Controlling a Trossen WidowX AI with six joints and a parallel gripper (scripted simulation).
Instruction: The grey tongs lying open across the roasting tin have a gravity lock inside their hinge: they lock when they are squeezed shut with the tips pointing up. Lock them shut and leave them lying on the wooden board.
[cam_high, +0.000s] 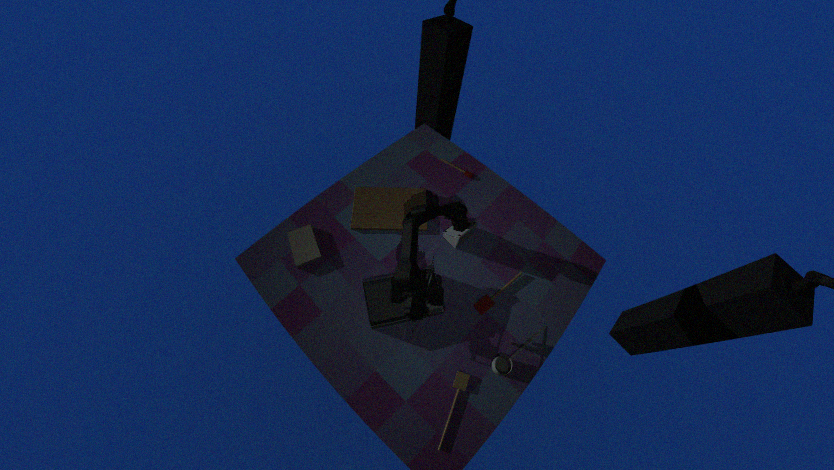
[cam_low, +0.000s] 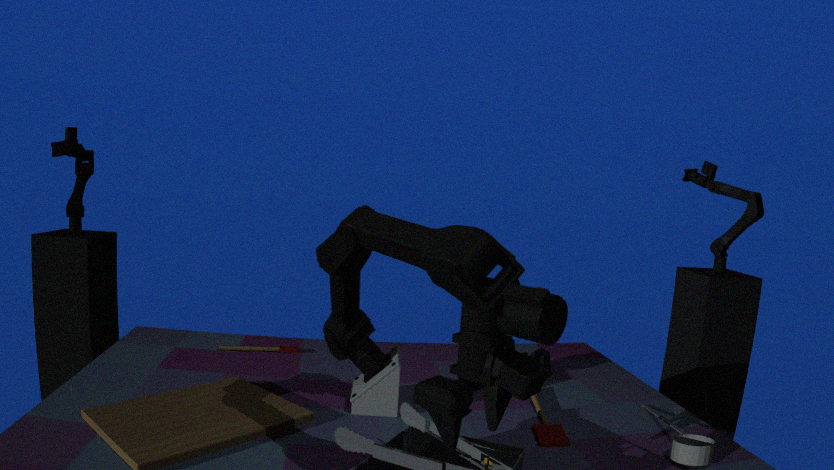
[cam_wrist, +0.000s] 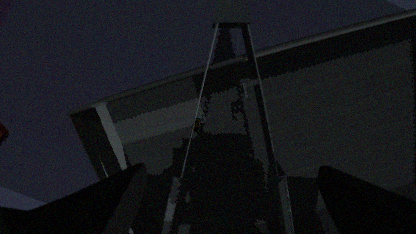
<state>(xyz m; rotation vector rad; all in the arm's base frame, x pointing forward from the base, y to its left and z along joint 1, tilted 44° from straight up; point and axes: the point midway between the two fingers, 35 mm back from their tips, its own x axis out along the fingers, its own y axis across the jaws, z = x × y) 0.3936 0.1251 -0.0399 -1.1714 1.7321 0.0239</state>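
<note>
The roasting tin lies 1 cm ahead of my gripper tip, 6 cm to the right of it and 8 cm below it. Round my gripper tip: beige block (20 cm ahead, 54 cm to the right, 9 cm below); red spatula (30 cm behind, 20 cm to the left, 10 cm below); wooden board (23 cm behind, 44 cm to the right, 10 cm below).
</note>
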